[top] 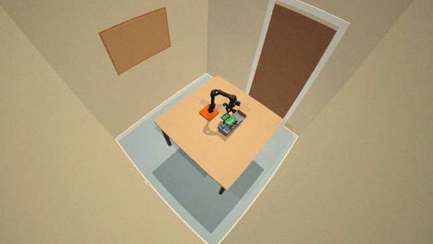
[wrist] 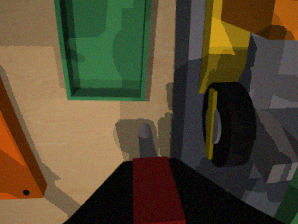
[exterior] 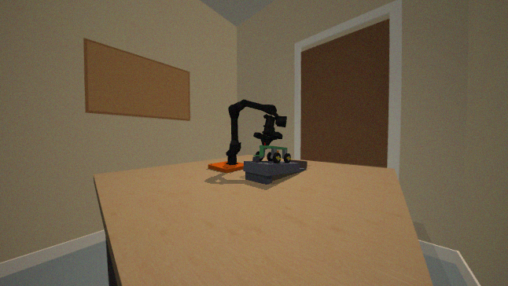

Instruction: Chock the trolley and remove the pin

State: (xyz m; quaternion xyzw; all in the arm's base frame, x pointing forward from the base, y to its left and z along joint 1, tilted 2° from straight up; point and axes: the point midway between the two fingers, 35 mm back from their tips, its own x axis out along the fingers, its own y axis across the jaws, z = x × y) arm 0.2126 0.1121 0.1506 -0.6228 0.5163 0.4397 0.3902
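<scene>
The yellow chock is 40 mm ahead of my gripper tip, 40 mm to the left of it and 50 mm below it. Also, from my gripper tip: red-headed stop pin: right at my gripper tip; then trolley: 110 mm ahead, 50 mm to the right, 20 mm below; then grey ramp: 110 mm ahead, 40 mm to the right, 90 mm below.
</scene>
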